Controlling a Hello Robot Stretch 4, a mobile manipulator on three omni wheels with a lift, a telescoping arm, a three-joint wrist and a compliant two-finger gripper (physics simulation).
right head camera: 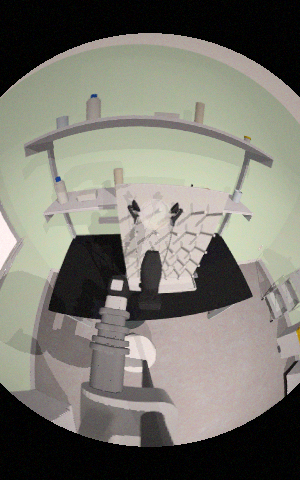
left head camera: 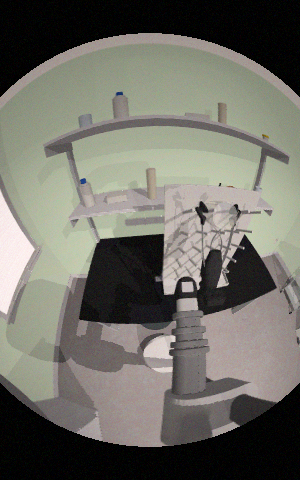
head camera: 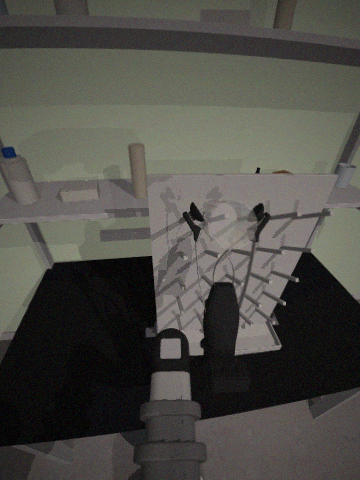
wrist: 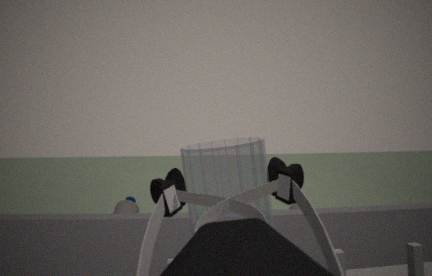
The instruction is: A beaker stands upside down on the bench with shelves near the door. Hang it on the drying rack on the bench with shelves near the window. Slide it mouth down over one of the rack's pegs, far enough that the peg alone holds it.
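Frame: origin at the robot's base, x left, y back, z up, level; metres.
Where they show: gripper, between the fingertips: [right head camera: 155,199] [left head camera: 219,201] [head camera: 227,202] [wrist: 226,178]; robot's base, origin of its link: [right head camera: 134,352] [left head camera: 164,352].
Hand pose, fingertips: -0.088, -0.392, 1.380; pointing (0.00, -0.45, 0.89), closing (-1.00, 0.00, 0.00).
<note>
Things, the pixels of their top centre, and the offset from my fingertips, as dx, dy, dz. "spot": a spot on its surface instead. Level surfaces: height alone.
- clear beaker, centre of its top: [wrist: 224,160] [head camera: 230,192] [right head camera: 155,193] [left head camera: 222,196] +0.000, +0.008, +0.020
- white drying rack, a spot on its surface: [head camera: 200,185] spot: +0.024, -0.150, -0.034
- lower shelf, height of its surface: dz -0.189
- blue-capped bottle, a spot on its surface: [head camera: 21,177] spot: +0.574, -0.360, -0.095
- small box, a spot on its surface: [head camera: 80,193] spot: +0.405, -0.380, -0.160
- tan cylinder, a spot on its surface: [head camera: 138,170] spot: +0.200, -0.399, -0.086
- pale cup, a spot on its surface: [head camera: 345,175] spot: -0.655, -0.542, -0.132
- rack's bottom tray, height of its surface: dz -0.641
My gripper [head camera: 227,220] [left head camera: 219,212] [right head camera: 155,214] [wrist: 226,178] is shut on the clear beaker [head camera: 220,232] [right head camera: 154,220] [wrist: 225,162], with one dark fingertip on each side of it. The beaker stands nearly upright in the wrist view, slightly tilted; its lower part is hidden behind the fingers and gripper body. The white drying rack [head camera: 200,185] [left head camera: 172,193] [right head camera: 122,194] stands on the black bench top. In the head view the beaker overlaps the rack's upper part, by the top row of pegs. Pegs [wrist: 414,255] show low at right in the wrist view. Whether a peg is inside the beaker cannot be told.
The lower shelf [head camera: 112,202] runs behind the rack and carries a blue-capped bottle [head camera: 21,177], a small box [head camera: 80,193], a tan cylinder [head camera: 138,170] and a pale cup [head camera: 345,175]. The upper shelf [head camera: 165,42] crosses above. The rack's bottom tray [head camera: 260,345] juts forward.
</note>
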